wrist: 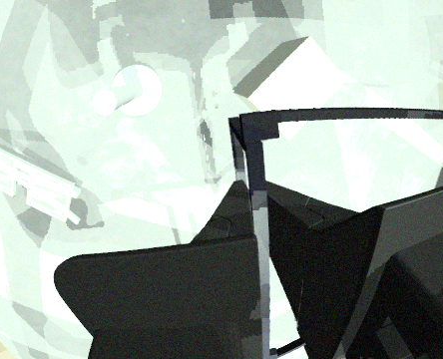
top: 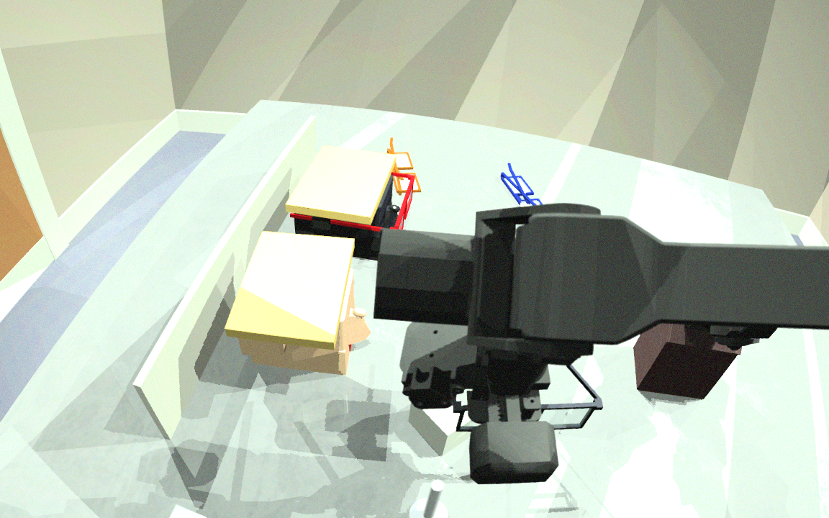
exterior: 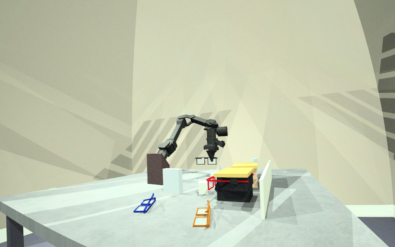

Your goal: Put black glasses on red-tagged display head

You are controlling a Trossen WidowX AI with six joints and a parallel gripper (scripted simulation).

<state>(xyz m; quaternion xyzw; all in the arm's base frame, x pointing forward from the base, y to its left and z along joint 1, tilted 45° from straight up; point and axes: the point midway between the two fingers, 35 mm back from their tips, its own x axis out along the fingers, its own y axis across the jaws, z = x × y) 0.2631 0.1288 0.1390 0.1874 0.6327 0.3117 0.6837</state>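
The white peg lies 3 cm ahead of my gripper tip, 6 cm to the left of it and 9 cm below it. Also, from my gripper tip: white wall panel: 35 cm ahead, 24 cm to the right, 6 cm below; tan display head: 21 cm ahead, 14 cm to the right, 6 cm below; black display head: 22 cm ahead, 36 cm to the right, 6 cm below.
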